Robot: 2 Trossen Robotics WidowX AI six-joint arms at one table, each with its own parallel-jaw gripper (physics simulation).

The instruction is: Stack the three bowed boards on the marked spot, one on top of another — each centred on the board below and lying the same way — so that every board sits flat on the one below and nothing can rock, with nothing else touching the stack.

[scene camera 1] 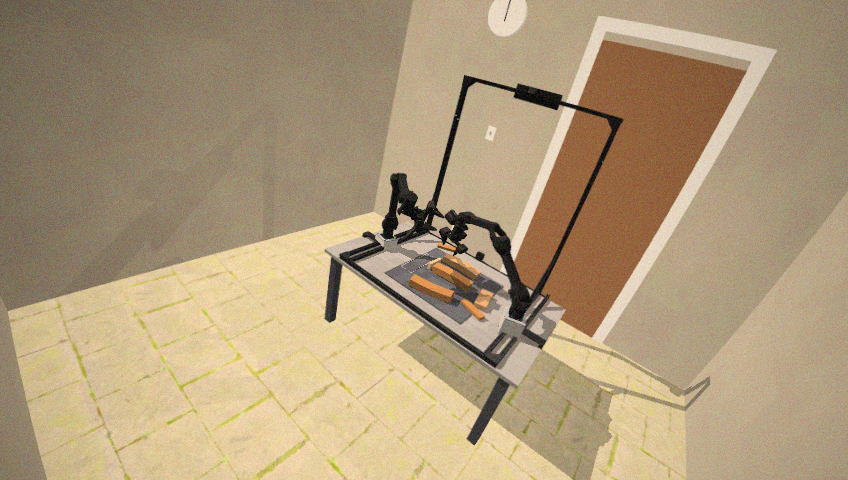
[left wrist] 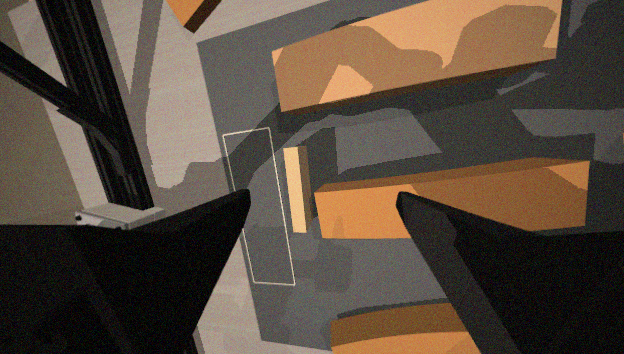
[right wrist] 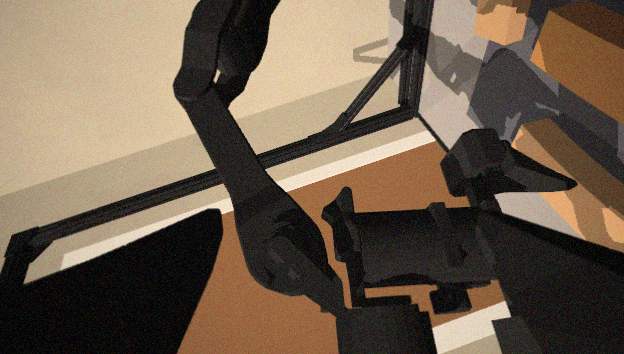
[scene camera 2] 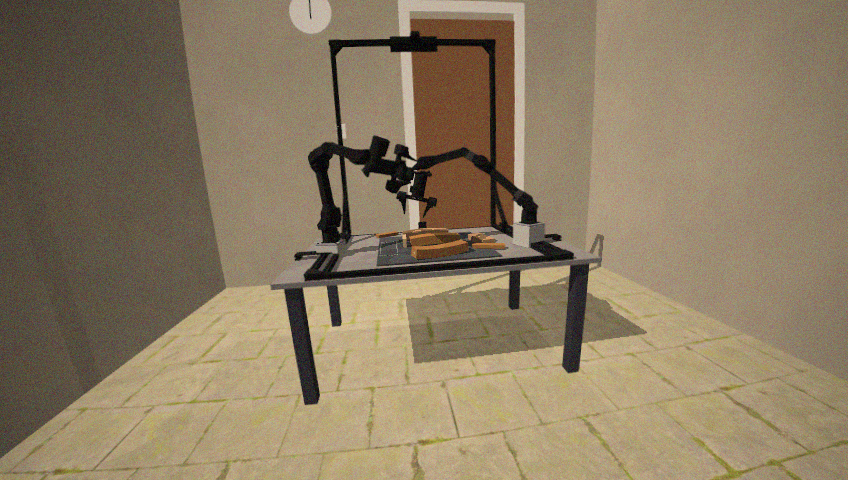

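Where they show: left gripper, fingertip midpoint: (scene camera 1: 448, 250) (left wrist: 324, 197) (right wrist: 601, 235) (scene camera 2: 413, 215); right gripper, fingertip midpoint: (scene camera 1: 440, 224) (right wrist: 348, 221) (scene camera 2: 413, 171); left arm's base at its link origin: (scene camera 1: 515, 315) (scene camera 2: 529, 222); right arm's base at its link origin: (scene camera 1: 387, 236) (scene camera 2: 330, 241).
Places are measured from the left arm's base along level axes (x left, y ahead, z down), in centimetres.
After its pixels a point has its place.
Observation:
Three long orange bowed boards lie side by side on the dark mat (scene camera 1: 400, 277) {y 60.8, x -9.7, z 9.4 cm} (left wrist: 240, 88) {y 50.0, x -47.6, z 9.4 cm}: a far one (scene camera 1: 461, 266) {y 32.8, x -36.4, z 5.5 cm}, a middle one (scene camera 1: 452, 276) {y 35.2, x -21.6, z 5.0 cm} and a near one (scene camera 1: 431, 289) {y 42.4, x -4.1, z 5.7 cm} (scene camera 2: 439, 249) {y 44.9, x -3.9, z 6.1 cm}. In the left wrist view, one board (left wrist: 363, 211) {y 41.8, x -27.0, z 4.8 cm} lies under the fingers, with another (left wrist: 381, 60) {y 34.3, x -39.7, z 4.8 cm} above it and a third (left wrist: 398, 330) {y 44.8, x -10.0, z 6.3 cm} below. The marked spot (left wrist: 275, 283) {y 60.8, x -19.0, z 9.4 cm} is a thin pale rectangle with nothing on it. My left gripper (scene camera 1: 454, 242) {y 42.5, x -32.2, z -4.1 cm} (scene camera 2: 416, 206) {y 42.5, x -32.2, z -4.1 cm} (left wrist: 324, 197) {y 42.5, x -32.2, z -4.1 cm} is open and empty, hanging above the boards' ends by the spot. My right gripper (scene camera 1: 434, 210) {y 48.8, x -16.3, z -24.8 cm} (scene camera 2: 404, 156) is open and empty, raised high and turned away from the mat.
A small pale block (left wrist: 295, 189) {y 47.9, x -32.3, z 5.3 cm} (scene camera 1: 434, 263) {y 47.9, x -30.2, z 6.2 cm} stands just beside the marked rectangle. Other small pieces lie about: an orange one (scene camera 1: 447, 247) {y 46.1, x -59.1, z 8.4 cm} (left wrist: 188, 8) {y 50.7, x -58.6, z 8.4 cm} off the mat, a pale block (scene camera 1: 484, 298) {y 15.3, x -14.8, z 6.7 cm} and an orange wedge (scene camera 1: 473, 309) {y 19.2, x -3.7, z 7.9 cm}. A black frame (scene camera 1: 451, 138) {y 64.6, x -72.5, z -57.2 cm} rises behind the table (scene camera 1: 367, 261) {y 82.3, x -13.7, z 10.0 cm}.

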